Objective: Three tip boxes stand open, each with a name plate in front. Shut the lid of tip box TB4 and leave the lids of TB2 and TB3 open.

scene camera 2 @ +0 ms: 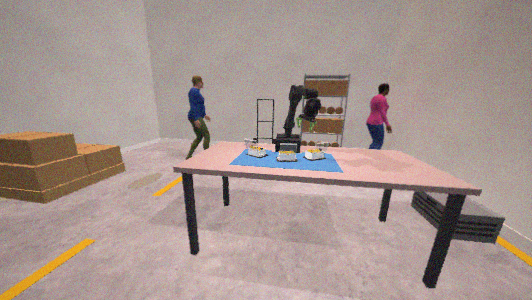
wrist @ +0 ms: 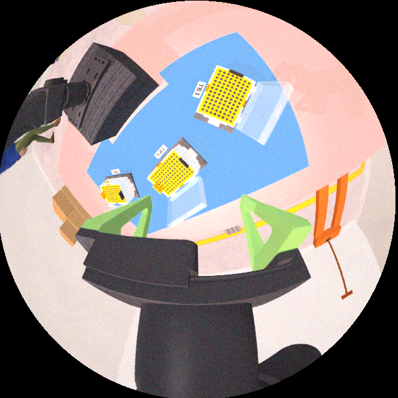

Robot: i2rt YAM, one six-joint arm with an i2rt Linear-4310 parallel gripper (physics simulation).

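Places are measured from the arm's base along level axes (x left, y back, z up), in centimetres.
Where they show: gripper, fingertip midpoint: (scene camera 2: 304, 129); arm's base at its link origin: (scene camera 2: 287, 136).
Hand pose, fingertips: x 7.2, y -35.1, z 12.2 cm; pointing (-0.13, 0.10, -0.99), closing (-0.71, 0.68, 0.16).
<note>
Things, the pixels of their top centre, and the offset from my fingertips. "spot": a spot on its surface instead. Level surfaces: height alone.
- Tip box TB3 at a spot on its surface: (scene camera 2: 314, 153) spot: dx +9.0, dy -0.5, dz -18.0 cm
- middle box at a spot on its surface: (scene camera 2: 287, 154) spot: dx -11.7, dy -2.0, dz -18.7 cm
- third box at a spot on its surface: (scene camera 2: 257, 150) spot: dx -34.3, dy +4.8, dz -17.7 cm
- blue mat at its surface level: dz -24.1 cm
- pink table at its surface level: dz -24.4 cm
Tip box TB3 (scene camera 2: 315, 154) (wrist: 226, 96), filled with yellow racks, stands with its clear lid (wrist: 266, 111) open. The middle box (scene camera 2: 287, 156) (wrist: 172, 172) has a plate (wrist: 160, 151) that appears to read TB4; its clear lid (wrist: 189, 202) is open and leans away from the plate side. The third box (scene camera 2: 257, 151) (wrist: 113, 194), TB2 by elimination, has a plate too small to read; its lid (scene camera 2: 251, 142) is up in the scene view and mostly hidden in the wrist view. My gripper (scene camera 2: 306, 124) (wrist: 195, 199) is open and empty, high above the boxes.
The boxes stand on a blue mat (scene camera 2: 324, 165) (wrist: 277, 159) on the pink table (scene camera 2: 395, 172) (wrist: 330, 120). The black arm base (scene camera 2: 287, 143) (wrist: 117, 92) stands behind the boxes. A shelf rack (scene camera 2: 327, 76) and two people (scene camera 2: 197, 105) (scene camera 2: 378, 110) are beyond the table.
</note>
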